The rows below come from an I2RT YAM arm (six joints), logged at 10 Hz.
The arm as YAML. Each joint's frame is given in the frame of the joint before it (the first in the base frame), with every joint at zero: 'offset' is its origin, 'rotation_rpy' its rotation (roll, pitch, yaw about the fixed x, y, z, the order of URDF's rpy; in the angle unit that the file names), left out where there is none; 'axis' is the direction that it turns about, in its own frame. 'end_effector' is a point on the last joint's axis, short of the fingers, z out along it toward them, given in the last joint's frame.
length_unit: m
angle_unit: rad
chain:
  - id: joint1
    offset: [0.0, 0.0, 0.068]
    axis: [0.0, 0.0, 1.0]
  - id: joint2
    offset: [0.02, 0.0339, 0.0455]
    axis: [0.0, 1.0, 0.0]
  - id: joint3
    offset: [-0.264, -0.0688, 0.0]
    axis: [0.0, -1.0, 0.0]
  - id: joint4
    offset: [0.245, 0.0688, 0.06]
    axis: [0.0, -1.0, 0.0]
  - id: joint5
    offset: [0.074, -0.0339, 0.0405]
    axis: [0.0, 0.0, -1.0]
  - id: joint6
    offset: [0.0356, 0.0, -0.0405]
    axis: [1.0, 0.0, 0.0]
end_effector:
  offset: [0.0, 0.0, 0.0]
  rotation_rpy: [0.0, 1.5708, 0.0]
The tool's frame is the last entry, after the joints.
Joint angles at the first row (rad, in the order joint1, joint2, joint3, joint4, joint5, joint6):
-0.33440 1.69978 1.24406 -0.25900 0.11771 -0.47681
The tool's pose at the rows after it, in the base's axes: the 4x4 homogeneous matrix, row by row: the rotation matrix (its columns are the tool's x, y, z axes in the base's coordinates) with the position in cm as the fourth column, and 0 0 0 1 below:
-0.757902 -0.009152 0.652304 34.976; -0.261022 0.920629 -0.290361 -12.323; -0.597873 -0.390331 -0.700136 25.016; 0 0 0 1
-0.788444 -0.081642 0.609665 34.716; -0.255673 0.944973 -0.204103 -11.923; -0.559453 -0.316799 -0.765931 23.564; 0 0 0 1
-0.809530 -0.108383 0.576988 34.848; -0.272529 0.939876 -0.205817 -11.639; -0.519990 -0.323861 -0.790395 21.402; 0 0 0 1
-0.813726 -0.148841 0.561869 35.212; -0.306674 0.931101 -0.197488 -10.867; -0.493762 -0.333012 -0.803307 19.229; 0 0 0 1
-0.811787 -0.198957 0.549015 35.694; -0.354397 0.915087 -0.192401 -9.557; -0.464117 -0.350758 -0.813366 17.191; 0 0 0 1
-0.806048 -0.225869 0.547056 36.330; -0.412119 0.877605 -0.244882 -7.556; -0.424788 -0.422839 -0.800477 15.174; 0 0 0 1
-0.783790 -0.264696 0.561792 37.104; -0.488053 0.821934 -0.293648 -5.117; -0.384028 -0.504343 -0.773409 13.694; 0 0 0 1
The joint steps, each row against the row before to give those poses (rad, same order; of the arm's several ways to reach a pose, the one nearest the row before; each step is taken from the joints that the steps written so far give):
0.00154 -0.03269 -0.01379 -0.08161 -0.05639 -0.04134
0.00152 0.02020 -0.00753 -0.06734 -0.06665 -0.00344
0.01028 0.03221 -0.04089 0.03404 0.01854 -0.01839
0.02408 0.03666 -0.04188 0.05687 0.01121 -0.02043
0.03984 0.03922 -0.03491 0.05594 0.02205 -0.02170
0.06513 0.04149 -0.04143 0.09362 0.08993 -0.01663
0.07654 0.04129 -0.02307 0.08750 0.09256 -0.03296

